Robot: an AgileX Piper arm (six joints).
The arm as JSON. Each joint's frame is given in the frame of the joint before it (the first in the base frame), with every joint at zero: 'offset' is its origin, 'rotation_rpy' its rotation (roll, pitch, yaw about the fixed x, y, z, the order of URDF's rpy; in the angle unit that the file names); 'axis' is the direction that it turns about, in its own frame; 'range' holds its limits. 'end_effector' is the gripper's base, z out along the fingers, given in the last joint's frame.
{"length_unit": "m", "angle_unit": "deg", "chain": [
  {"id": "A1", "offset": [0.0, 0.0, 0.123], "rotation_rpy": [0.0, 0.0, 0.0], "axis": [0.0, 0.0, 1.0], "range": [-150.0, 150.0]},
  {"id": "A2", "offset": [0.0, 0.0, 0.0], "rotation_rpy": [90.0, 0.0, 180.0], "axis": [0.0, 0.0, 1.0], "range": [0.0, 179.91]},
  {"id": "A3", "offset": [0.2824, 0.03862, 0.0], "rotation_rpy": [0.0, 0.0, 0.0], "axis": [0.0, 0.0, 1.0], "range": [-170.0, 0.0]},
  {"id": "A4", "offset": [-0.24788, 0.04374, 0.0], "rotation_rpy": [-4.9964, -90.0, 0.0], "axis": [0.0, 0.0, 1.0], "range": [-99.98, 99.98]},
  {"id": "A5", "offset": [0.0, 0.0, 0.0], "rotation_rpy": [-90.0, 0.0, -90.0], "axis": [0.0, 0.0, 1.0], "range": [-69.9, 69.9]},
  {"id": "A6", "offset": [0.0, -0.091, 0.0], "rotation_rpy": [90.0, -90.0, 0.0], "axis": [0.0, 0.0, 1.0], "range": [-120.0, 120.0]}
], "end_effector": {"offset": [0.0, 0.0, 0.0], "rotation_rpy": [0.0, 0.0, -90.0]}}
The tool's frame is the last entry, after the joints.
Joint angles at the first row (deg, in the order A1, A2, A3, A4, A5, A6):
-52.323 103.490 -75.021 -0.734 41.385 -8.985
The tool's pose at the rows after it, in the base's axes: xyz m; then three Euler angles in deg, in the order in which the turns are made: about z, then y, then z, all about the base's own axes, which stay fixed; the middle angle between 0 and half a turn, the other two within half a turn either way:
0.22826 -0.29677 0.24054 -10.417 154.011 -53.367
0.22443 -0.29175 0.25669 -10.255 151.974 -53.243
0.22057 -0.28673 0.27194 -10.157 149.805 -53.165
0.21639 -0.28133 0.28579 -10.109 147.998 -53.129
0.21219 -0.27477 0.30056 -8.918 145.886 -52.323
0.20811 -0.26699 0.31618 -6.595 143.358 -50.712
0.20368 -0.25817 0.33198 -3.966 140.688 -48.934
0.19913 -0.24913 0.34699 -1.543 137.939 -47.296
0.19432 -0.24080 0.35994 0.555 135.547 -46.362
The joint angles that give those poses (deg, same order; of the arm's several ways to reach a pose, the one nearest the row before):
-52.323 101.213 -75.020 -0.673 42.821 -8.985
-52.324 98.663 -75.020 -0.629 43.332 -8.986
-52.324 96.239 -75.021 -0.614 43.588 -8.986
-52.324 93.964 -75.021 -0.613 44.056 -8.986
-52.323 91.505 -75.022 0.000 44.400 -8.918
-52.323 88.878 -75.020 1.371 44.515 -8.866
-52.323 86.158 -75.021 3.055 44.637 -8.764
-52.325 83.527 -75.022 4.794 44.640 -8.696
-52.323 81.174 -75.020 5.935 44.699 -7.934

